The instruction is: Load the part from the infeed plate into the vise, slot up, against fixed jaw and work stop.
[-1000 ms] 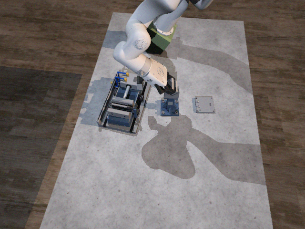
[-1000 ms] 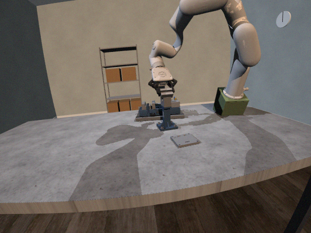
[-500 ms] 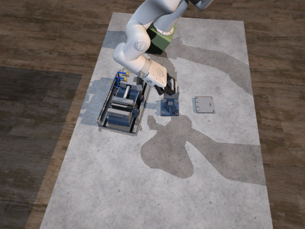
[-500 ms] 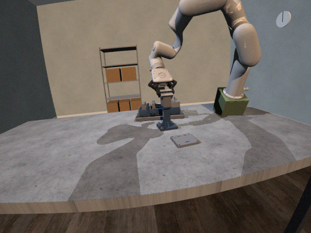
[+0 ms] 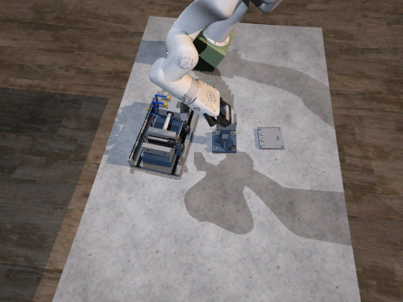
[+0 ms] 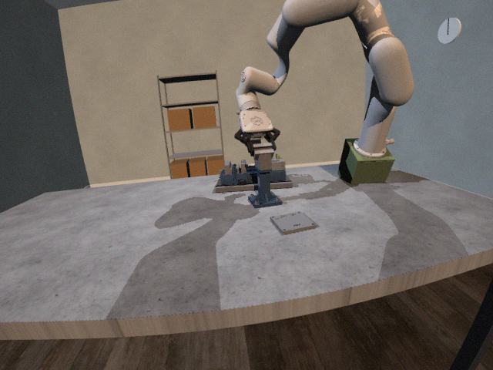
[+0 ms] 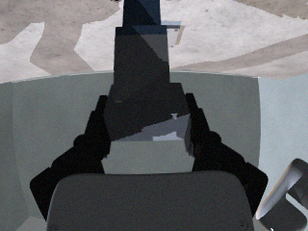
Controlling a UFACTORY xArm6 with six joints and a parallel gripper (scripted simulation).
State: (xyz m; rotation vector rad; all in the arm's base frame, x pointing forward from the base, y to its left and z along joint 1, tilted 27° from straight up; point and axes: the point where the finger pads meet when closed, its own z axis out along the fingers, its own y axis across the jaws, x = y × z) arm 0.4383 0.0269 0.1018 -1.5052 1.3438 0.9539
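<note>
Right now my hand is 1 cm to the right of the part. Also, from my hand: air cylinder rod 1 cm behind, 21 cm to the right, 10 cm below; air cylinder 9 cm behind, 20 cm to the right, 10 cm below; blue vise body 21 cm to the right, 13 cm below.
</note>
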